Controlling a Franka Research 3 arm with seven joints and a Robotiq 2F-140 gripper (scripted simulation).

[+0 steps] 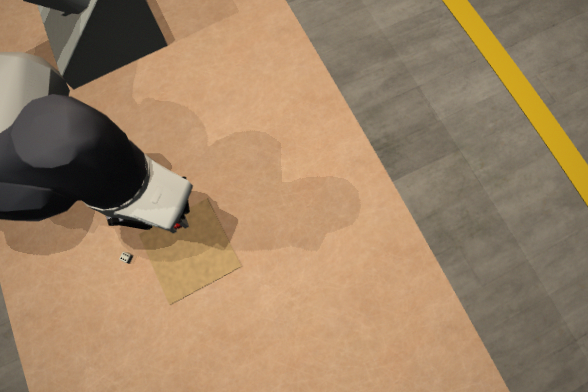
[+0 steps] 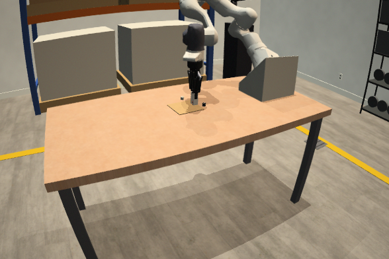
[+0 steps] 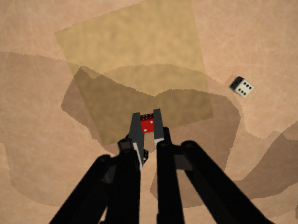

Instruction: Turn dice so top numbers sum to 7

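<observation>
Now: the red die 3 cm below my hand. Also, from my hand: black die: 4 cm below, 4 cm behind, 2 cm to the left; tan mat: 5 cm ahead, 4 cm below, 1 cm to the right; white die: 11 cm to the right, 4 cm below, 1 cm ahead.
</observation>
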